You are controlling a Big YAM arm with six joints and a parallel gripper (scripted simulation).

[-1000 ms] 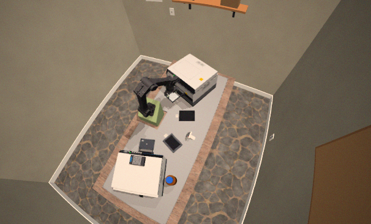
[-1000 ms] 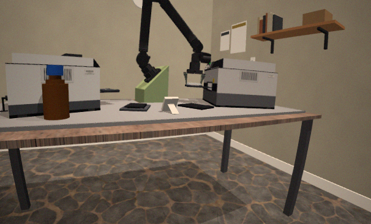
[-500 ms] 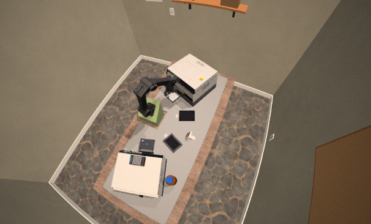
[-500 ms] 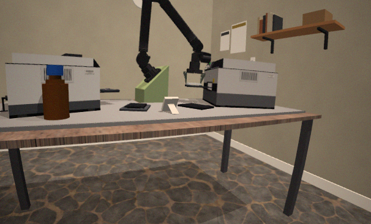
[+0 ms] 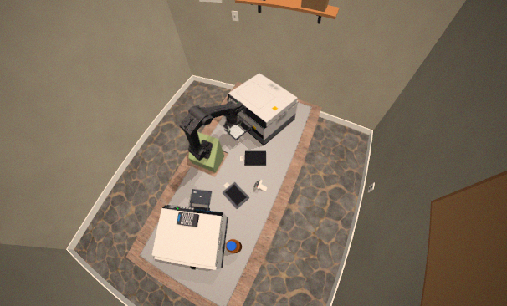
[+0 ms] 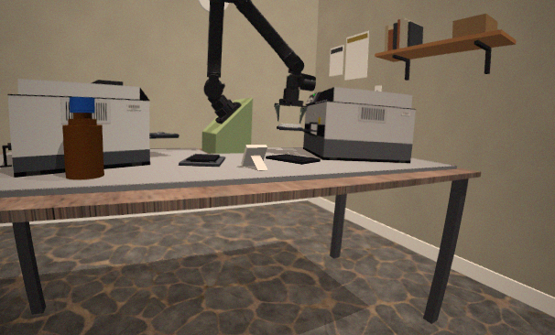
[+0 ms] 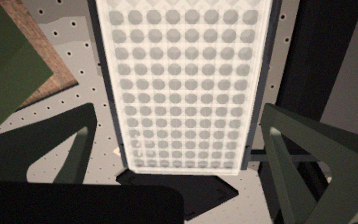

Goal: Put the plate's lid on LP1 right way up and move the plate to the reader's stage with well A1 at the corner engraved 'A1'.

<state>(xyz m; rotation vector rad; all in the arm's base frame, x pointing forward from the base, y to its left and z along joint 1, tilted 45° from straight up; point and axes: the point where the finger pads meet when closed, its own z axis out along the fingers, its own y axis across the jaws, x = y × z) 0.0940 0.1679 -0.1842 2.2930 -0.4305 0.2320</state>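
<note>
Right now the lidded white well plate is 2 cm below my hand. From my hand the other things lie so: black pad 22 cm ahead, 14 cm below, 10 cm to the right; then dark lid 42 cm to the right, 22 cm ahead, 13 cm below; then grey pad 42 cm to the right, 22 cm ahead, 14 cm below.
</note>
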